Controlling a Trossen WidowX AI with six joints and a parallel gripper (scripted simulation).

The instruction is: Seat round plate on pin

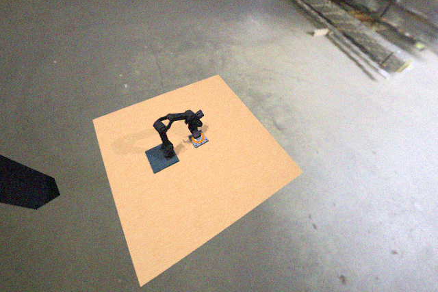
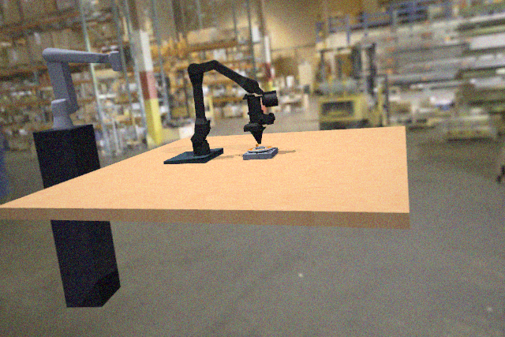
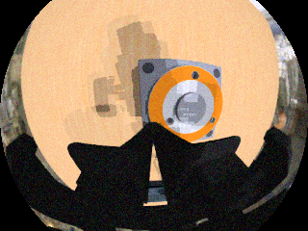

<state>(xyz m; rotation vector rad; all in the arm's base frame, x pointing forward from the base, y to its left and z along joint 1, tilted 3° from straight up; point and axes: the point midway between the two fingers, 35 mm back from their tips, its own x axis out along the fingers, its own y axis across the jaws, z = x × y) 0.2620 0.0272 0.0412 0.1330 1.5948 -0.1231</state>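
The plate lies 30 mm to the right of my gripper tip and 10 mm below it. Round my gripper tip: base (50 mm to the right, 20 mm below, 10 mm ahead).
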